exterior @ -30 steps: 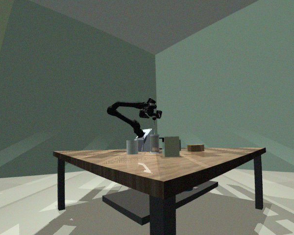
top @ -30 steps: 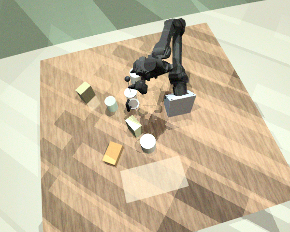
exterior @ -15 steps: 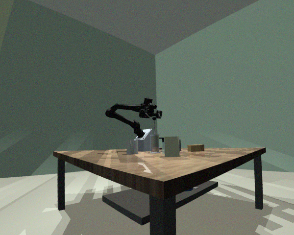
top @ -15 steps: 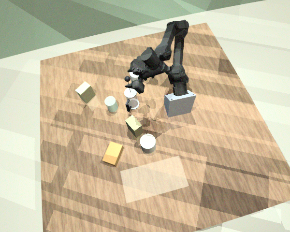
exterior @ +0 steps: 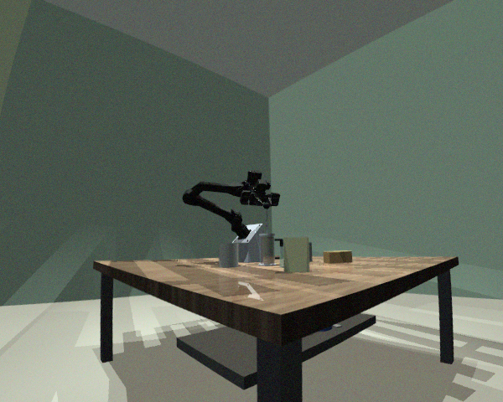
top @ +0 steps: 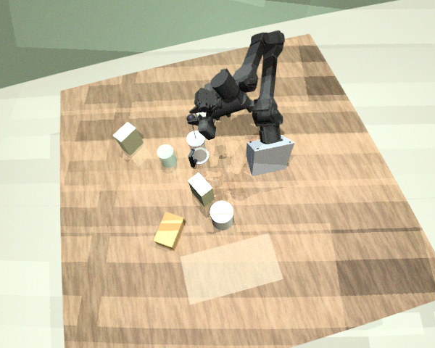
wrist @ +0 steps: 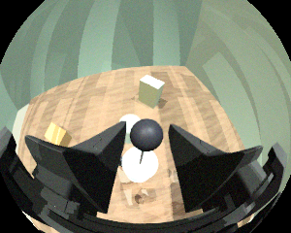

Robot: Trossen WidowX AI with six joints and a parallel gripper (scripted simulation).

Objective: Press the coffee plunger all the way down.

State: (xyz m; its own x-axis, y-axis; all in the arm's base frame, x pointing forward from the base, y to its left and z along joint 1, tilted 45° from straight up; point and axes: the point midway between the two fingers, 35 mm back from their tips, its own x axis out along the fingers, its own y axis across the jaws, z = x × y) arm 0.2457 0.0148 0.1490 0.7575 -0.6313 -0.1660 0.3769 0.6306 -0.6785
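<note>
Now: the coffee press 2 cm to the left of my gripper tip and 13 cm below it. The rest, counted from my gripper tip: pale green cylinder (12 cm ahead, 1 cm to the right, 22 cm below); orange box (18 cm ahead, 28 cm to the left, 23 cm below).
</note>
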